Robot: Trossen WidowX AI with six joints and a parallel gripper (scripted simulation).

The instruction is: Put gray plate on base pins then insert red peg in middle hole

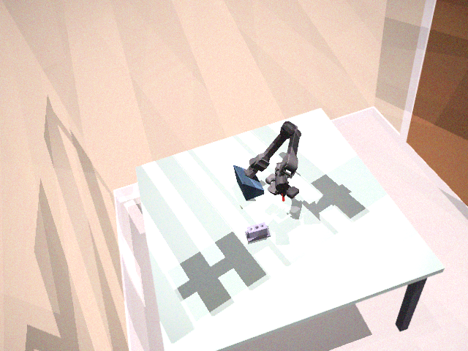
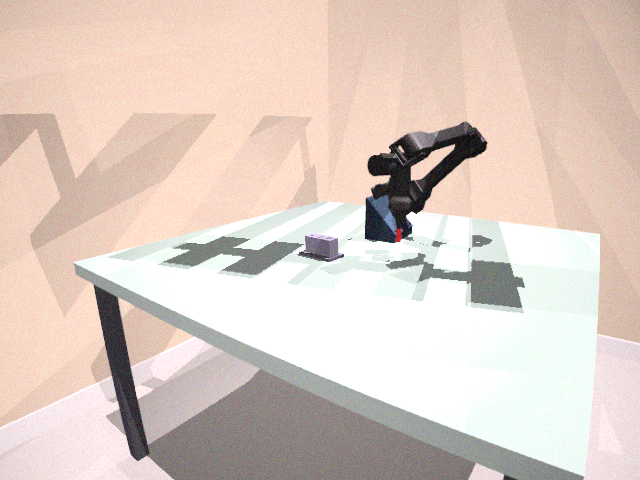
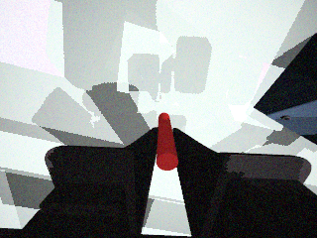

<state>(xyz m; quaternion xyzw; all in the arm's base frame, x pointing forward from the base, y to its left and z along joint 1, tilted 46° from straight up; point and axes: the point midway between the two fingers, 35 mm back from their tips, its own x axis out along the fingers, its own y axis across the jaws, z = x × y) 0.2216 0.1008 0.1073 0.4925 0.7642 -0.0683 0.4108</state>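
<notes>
My gripper tip is now 17 cm to the left of the gray plate, 14 cm short of it and 4 cm above it. The rest, counted from my gripper tip: pin base (18 cm to the right, 14 cm ahead, 8 cm below); then red peg (right at my gripper tip).
</notes>
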